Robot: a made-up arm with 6 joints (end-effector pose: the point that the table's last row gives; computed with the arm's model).
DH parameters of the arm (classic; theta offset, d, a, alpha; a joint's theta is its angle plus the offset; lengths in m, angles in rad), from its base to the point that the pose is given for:
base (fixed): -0.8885 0 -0.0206 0
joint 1: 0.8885 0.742 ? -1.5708
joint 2: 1.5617 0 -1.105 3.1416
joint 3: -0.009 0 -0.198 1.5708
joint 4: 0 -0.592 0.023 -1.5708
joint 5: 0 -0.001 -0.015 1.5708
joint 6: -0.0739 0 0.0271 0
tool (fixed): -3.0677 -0.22 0 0
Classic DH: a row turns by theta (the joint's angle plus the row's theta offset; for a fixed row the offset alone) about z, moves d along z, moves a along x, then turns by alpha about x.
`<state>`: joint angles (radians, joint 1 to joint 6).
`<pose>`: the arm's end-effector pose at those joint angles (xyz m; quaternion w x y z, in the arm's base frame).
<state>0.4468 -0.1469 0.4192 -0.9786 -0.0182 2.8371</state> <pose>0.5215 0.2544 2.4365 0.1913 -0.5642 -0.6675 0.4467</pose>
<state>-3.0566 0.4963 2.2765 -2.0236 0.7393 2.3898</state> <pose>-0.4514 0.1056 2.4105 0.3016 0.9393 -0.0986 0.1305</pose>
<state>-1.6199 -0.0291 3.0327 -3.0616 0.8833 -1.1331</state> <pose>-0.0220 0.6115 1.8541 0.2862 0.9217 -0.2443 0.0941</pose>
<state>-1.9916 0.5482 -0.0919 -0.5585 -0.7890 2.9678</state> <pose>-0.5197 -1.2992 1.2810 0.9312 -0.2066 -0.0747 0.2908</pose>
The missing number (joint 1, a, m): 0.177
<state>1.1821 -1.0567 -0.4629 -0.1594 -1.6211 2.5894</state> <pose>-0.1310 -0.2084 1.5844 0.3214 0.1156 0.2529 -0.9052</pose>
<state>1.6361 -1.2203 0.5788 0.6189 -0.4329 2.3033</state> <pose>0.1309 -1.1593 1.8645 0.0533 -0.5824 -0.8010 0.1280</pose>
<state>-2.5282 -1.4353 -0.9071 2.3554 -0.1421 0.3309</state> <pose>0.2460 0.2497 1.5031 0.4552 -0.4317 0.7787 -0.0076</pose>
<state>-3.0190 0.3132 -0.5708 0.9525 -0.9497 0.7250</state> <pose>-1.0585 0.0651 1.3016 0.6479 0.2105 0.2851 -0.6743</pose>
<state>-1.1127 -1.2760 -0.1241 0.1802 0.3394 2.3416</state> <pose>-0.3798 0.7485 1.8882 0.0131 -0.9700 0.2375 0.0500</pose>
